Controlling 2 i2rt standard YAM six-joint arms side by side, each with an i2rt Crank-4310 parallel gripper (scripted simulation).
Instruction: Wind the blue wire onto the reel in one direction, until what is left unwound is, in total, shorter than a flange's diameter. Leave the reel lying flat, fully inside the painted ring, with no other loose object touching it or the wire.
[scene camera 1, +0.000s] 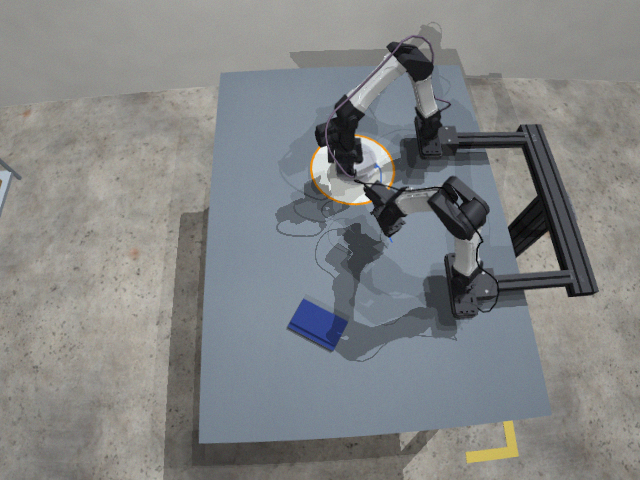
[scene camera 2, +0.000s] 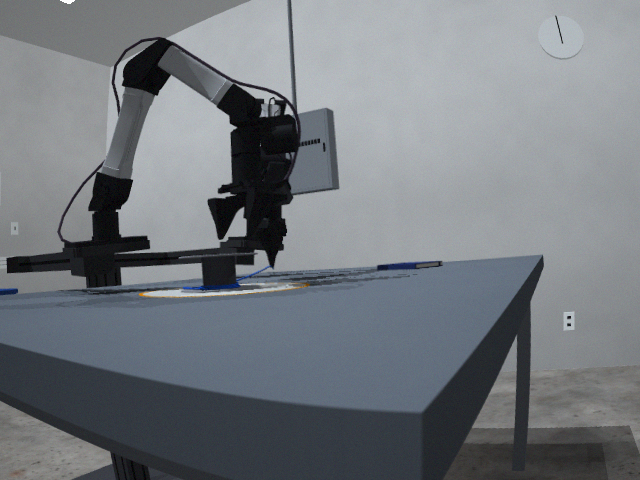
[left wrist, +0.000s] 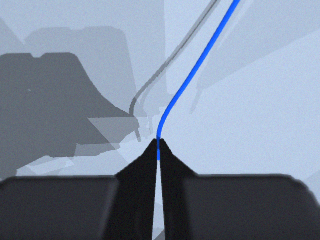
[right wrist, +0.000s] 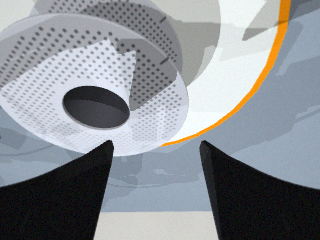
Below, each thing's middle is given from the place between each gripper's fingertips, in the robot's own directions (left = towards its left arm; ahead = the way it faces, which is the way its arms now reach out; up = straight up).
Labels:
I see my right gripper 13 cm short of the blue book (scene camera 1: 321, 326), 60 cm to the right of it and 9 cm above it.
The blue book is 260 mm ahead of my left hand (scene camera 2: 271, 267), 290 mm to the left of it and 30 mm below it.

